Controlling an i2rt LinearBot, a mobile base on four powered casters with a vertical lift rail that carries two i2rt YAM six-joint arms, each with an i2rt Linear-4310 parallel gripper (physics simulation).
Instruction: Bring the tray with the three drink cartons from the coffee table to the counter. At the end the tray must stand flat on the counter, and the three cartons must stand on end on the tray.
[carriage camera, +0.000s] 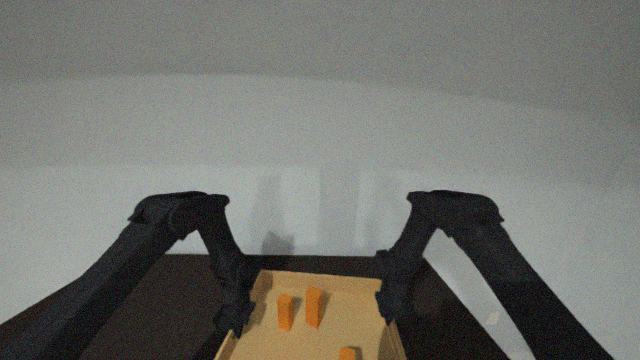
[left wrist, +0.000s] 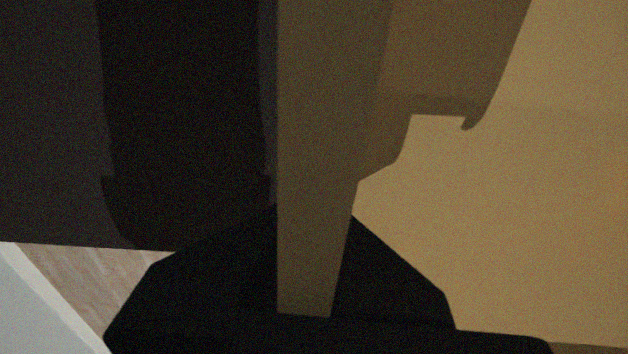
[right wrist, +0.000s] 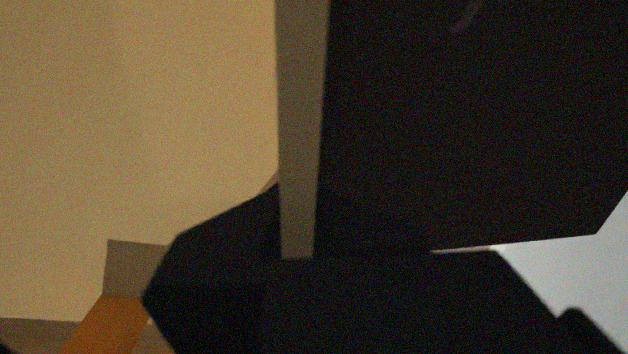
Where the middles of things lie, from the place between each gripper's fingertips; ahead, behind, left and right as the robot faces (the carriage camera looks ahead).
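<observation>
My left hand is 3 cm below the tan wooden tray (carriage camera: 350, 316) and 25 cm to the left of it.
As for my right gripper, it is 25 cm to the right of the tan wooden tray, 1 cm below it and 2 cm past it.
</observation>
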